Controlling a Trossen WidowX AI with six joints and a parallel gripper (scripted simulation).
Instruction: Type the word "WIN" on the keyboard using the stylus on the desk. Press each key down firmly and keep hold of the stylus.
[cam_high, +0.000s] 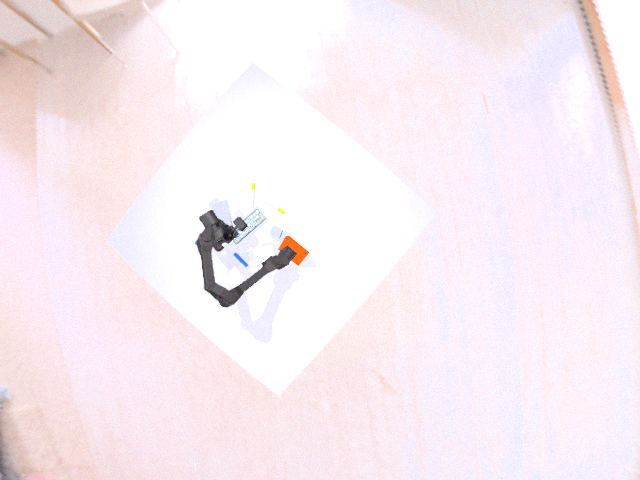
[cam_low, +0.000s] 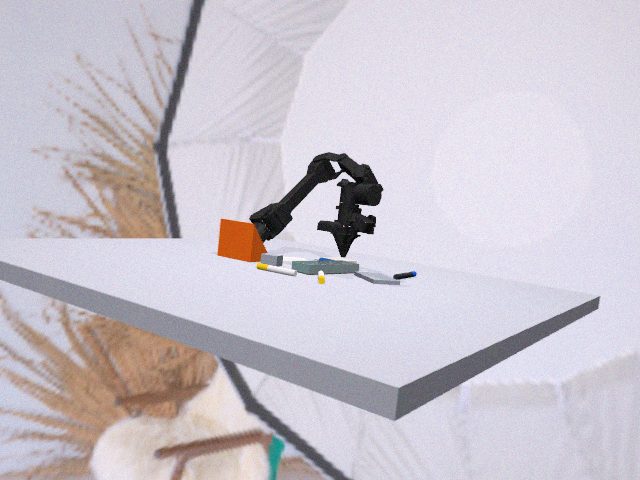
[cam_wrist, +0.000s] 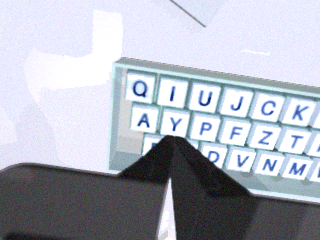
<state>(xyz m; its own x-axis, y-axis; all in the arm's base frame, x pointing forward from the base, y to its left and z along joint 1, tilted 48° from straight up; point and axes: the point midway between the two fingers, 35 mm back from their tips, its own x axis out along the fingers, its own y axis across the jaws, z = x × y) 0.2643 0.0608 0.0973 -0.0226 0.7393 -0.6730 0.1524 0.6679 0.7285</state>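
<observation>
The W key lies 4 cm behind my gripper tip, 10 cm to the right of it and 3 cm below it. The rest, counted from my gripper tip: flat grey block (13 cm ahead, 2 cm to the right, 4 cm below); blue stylus (13 cm behind, 9 cm to the left, 3 cm below).
</observation>
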